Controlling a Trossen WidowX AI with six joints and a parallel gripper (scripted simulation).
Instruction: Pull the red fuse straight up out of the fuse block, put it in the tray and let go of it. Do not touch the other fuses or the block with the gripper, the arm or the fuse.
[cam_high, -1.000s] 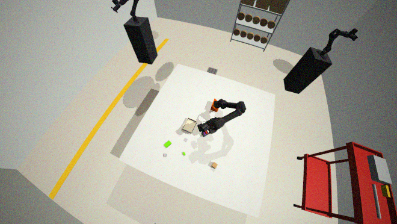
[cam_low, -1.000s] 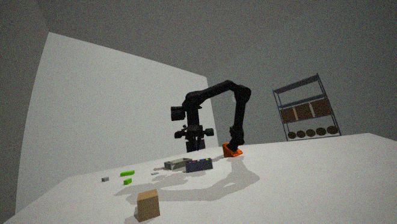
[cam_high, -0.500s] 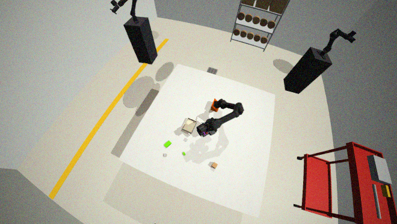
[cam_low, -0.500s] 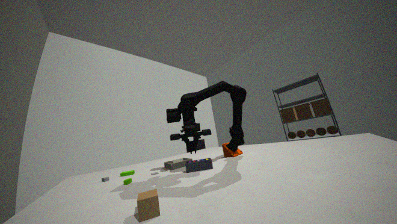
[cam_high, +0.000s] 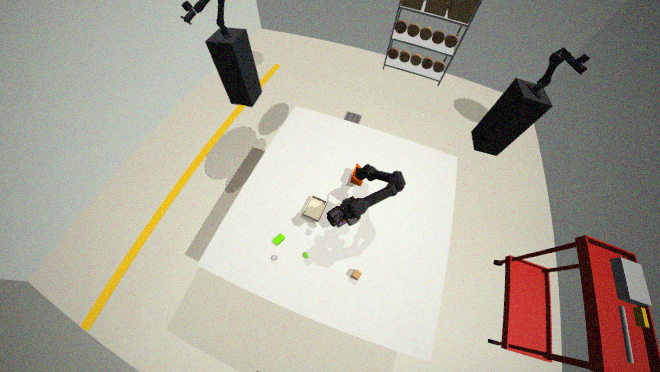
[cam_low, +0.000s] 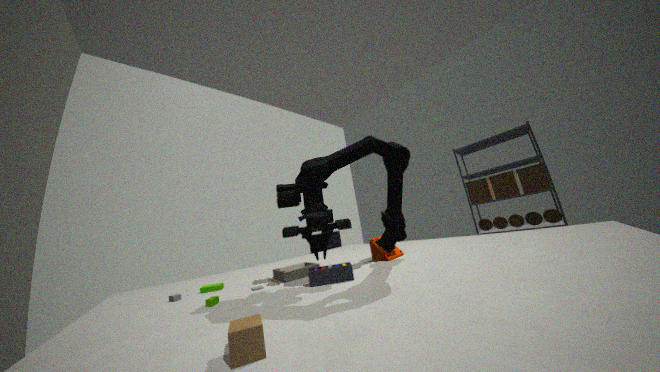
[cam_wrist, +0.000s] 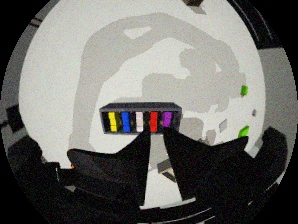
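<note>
Right now the red fuse is 40 mm below my gripper tip. From my gripper tip the other things lie so: shallow beige tray (40 mm behind, 170 mm to the right, 60 mm below).
</note>
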